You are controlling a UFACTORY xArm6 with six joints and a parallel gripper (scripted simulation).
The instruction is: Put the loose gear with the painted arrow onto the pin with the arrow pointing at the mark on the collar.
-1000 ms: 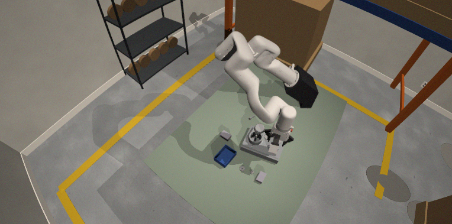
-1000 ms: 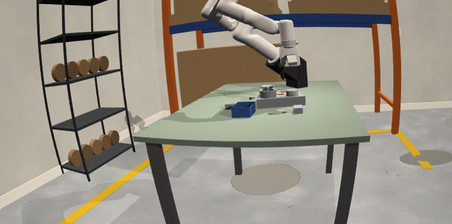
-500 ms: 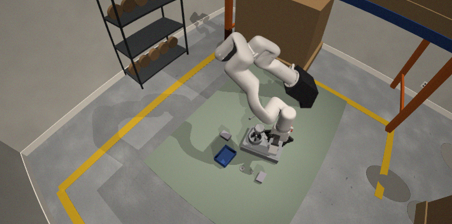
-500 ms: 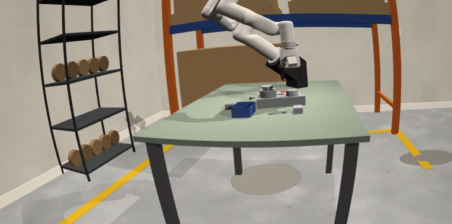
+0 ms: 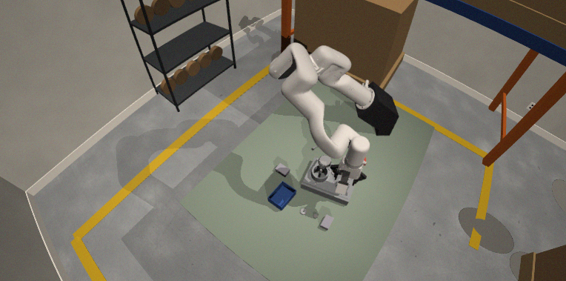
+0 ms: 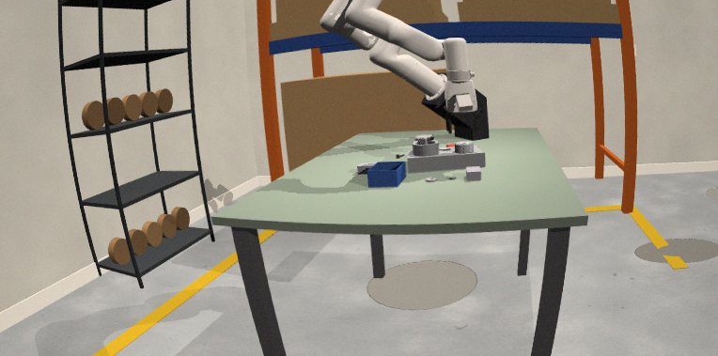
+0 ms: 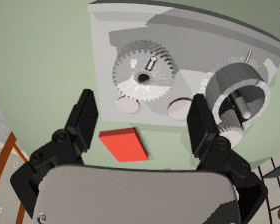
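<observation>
The grey toothed gear lies 6 cm below my hand. The rest, counted from my hand: red block: 23 cm behind, 4 cm to the left, 10 cm below; blue tray: 13 cm ahead, 25 cm to the right, 10 cm below; disc: 17 cm ahead, 8 cm to the right, 11 cm below.
</observation>
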